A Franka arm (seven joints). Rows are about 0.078 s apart.
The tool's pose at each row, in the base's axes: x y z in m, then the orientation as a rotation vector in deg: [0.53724 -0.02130 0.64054 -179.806 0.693 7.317]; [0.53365 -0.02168 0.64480 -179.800 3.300 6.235]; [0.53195 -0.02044 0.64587 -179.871 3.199 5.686]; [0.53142 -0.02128 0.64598 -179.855 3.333 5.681]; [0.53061 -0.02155 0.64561 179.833 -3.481 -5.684]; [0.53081 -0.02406 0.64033 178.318 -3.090 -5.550]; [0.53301 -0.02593 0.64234 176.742 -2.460 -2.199]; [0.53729 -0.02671 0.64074 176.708 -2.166 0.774]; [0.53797 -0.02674 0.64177 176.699 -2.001 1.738]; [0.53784 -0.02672 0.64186 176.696 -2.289 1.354]
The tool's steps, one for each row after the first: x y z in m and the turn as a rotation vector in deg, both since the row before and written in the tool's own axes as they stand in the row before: [-0.00392 0.00041 -0.00395 0.088 0.689 1.658]; [-0.00181 -0.00118 -0.00095 -0.047 0.352 -0.064]; [-0.00051 0.00086 -0.00008 0.016 0.003 0.085]; [-0.00077 0.00030 0.00042 -0.065 -0.001 0.097]; [0.00063 0.00249 0.00526 -1.531 0.085 -0.184]; [0.00214 0.00185 -0.00209 -1.632 2.172 -0.309]; [0.00434 0.00057 0.00153 -0.025 1.932 -0.135]; [0.00069 0.00007 -0.00102 0.004 0.628 -0.089]; [-0.00013 -0.00001 -0.00009 -0.008 -0.254 0.179]
